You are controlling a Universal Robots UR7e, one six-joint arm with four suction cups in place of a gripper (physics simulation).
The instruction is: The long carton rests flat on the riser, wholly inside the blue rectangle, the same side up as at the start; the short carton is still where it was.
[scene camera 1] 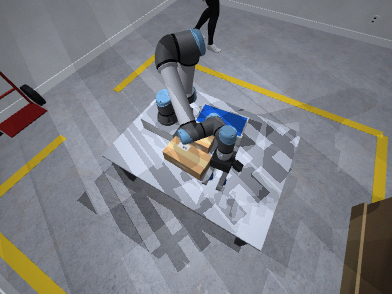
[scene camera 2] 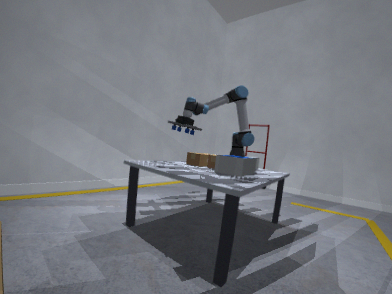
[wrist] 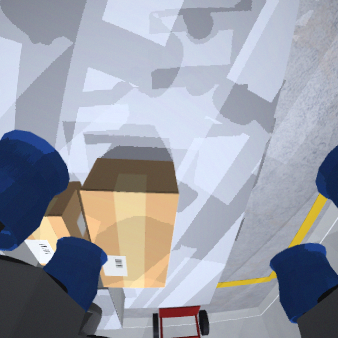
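Seen in the pictures: hand at its tool point: (scene camera 2: 182,132) (wrist: 188,224); arm's base at its link origin: (scene camera 1: 167,117).
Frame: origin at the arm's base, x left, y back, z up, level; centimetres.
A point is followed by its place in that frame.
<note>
The long carton (scene camera 1: 187,159) @[x -24.6, y -28.9, z -0.6 cm] (scene camera 2: 197,159) @[x -18.1, y -42.2, z -5.4 cm] (wrist: 145,230) @[x -24.5, y -32.8, z -0.6 cm] lies flat on the table, tape and a white label on its top. The short carton (scene camera 1: 202,144) @[x -9.9, y -32.8, z -0.7 cm] (scene camera 2: 213,161) @[x -5.5, y -37.7, z -5.3 cm] (wrist: 57,227) @[x -9.1, y -34.7, z -0.6 cm] lies beside it, partly hidden by the arm in scene camera 1 and by a suction cup in the wrist view. The grey riser (scene camera 2: 227,166) @[x 14.5, y -54.7, z -5.8 cm] stands on the table with the blue rectangle (scene camera 1: 235,120) @[x 18.1, y -46.1, z 1.1 cm] (scene camera 2: 239,157) @[x 16.8, y -39.8, z 0.7 cm] on top, partly covered by the arm in scene camera 1. My gripper (scene camera 1: 216,179) (scene camera 2: 183,129) @[x -29.3, y -51.9, z 15.6 cm] (wrist: 187,230) @[x -29.3, y -51.9, z 15.6 cm] is open, its blue cups in the air above carton height, touching neither carton.
The arm's base stands on a grey plinth (scene camera 1: 155,127) @[x -11.0, y 4.2, z -1.8 cm] on the table (scene camera 1: 250,227) @[x -43.6, y -79.7, z -10.9 cm] (scene camera 2: 170,170) @[x -8.8, y -84.9, z -10.9 cm]. A red hand truck (scene camera 1: 22,119) (scene camera 2: 268,145) (wrist: 179,312) stands on the floor beyond. A person (scene camera 1: 212,25) is behind the table. A large brown box (scene camera 1: 375,245) stands at lower right.
</note>
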